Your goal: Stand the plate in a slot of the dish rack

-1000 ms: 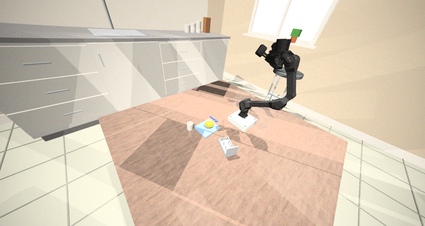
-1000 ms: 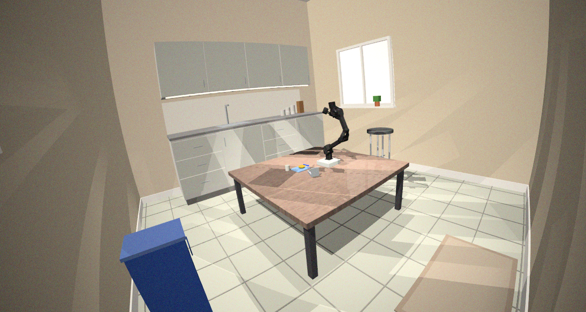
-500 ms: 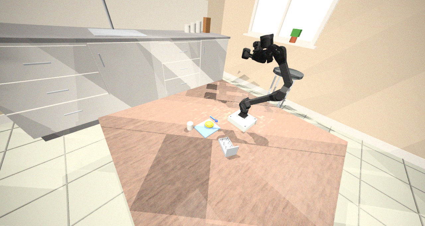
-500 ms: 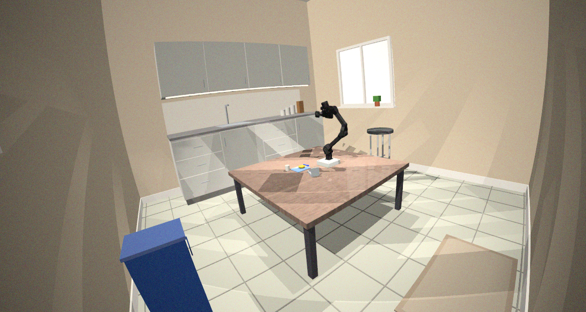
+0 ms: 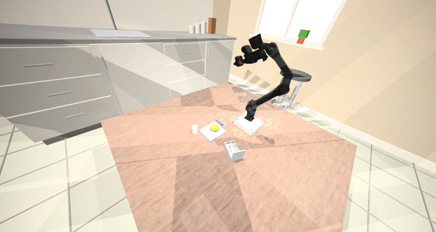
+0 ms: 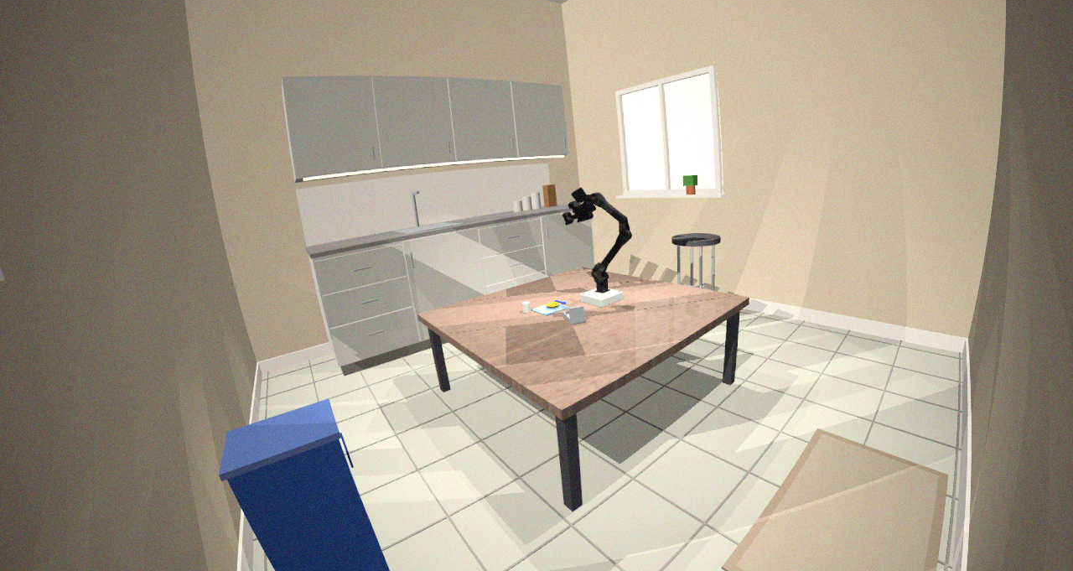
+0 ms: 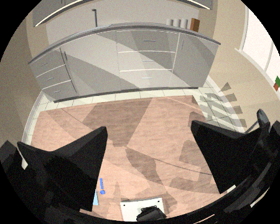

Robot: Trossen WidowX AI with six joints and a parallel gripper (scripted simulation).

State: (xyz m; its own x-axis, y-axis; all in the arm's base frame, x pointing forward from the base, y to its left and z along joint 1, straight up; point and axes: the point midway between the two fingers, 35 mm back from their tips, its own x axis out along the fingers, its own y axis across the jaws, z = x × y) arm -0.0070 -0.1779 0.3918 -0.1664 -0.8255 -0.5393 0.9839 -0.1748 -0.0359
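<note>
Right now the yellow plate is 40 cm below my gripper tip, 28 cm ahead of it and 7 cm to the left of it. Also, from my gripper tip: blue utensil (41 cm below, 19 cm ahead, 6 cm to the left); white cup (40 cm ahead, 39 cm below); light blue mat (41 cm below, 30 cm ahead, 8 cm to the left).
</note>
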